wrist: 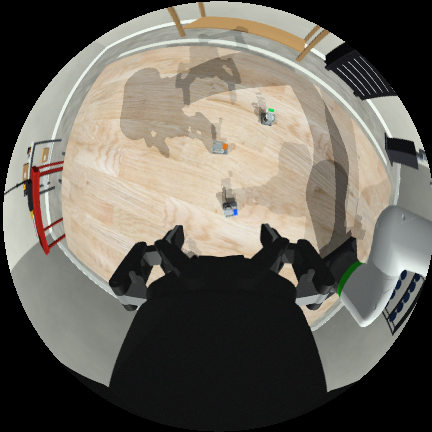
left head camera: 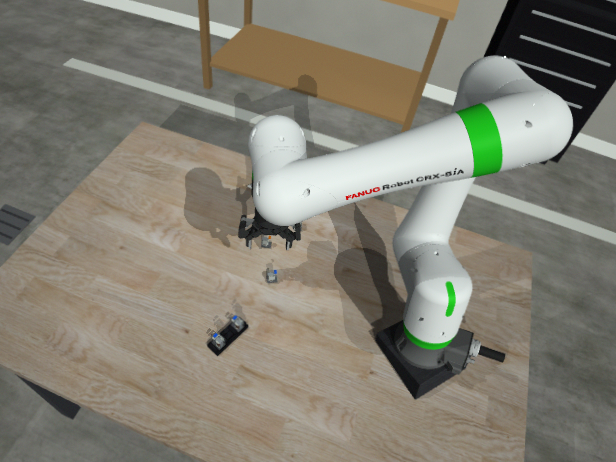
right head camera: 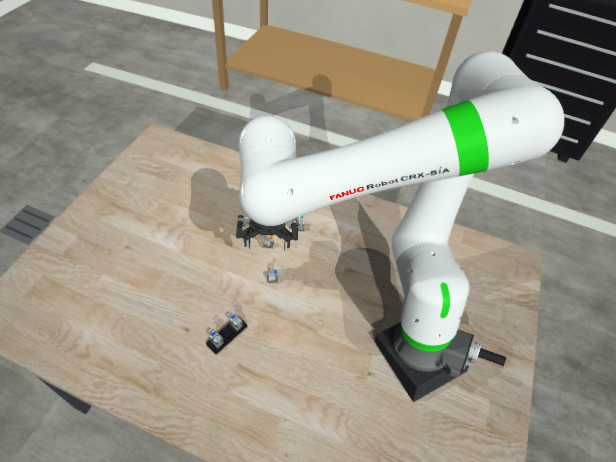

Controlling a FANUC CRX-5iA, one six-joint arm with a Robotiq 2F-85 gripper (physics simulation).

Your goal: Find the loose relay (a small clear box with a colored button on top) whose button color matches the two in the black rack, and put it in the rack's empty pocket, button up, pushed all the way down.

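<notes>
The black rack holds two blue-button relays, one at each end, with an empty pocket between them. A loose clear relay with a blue button stands on the table behind the rack. A loose relay with an orange button is farther back. My gripper is open with nothing between its fingers, above the table. In the wrist view the blue-button relay shows just beyond the fingertips. The rack does not show in the wrist view.
A relay with a green button stands at the back right of the orange one, mostly hidden by the gripper in the left head view. The robot's dark base stands on the table's right side.
</notes>
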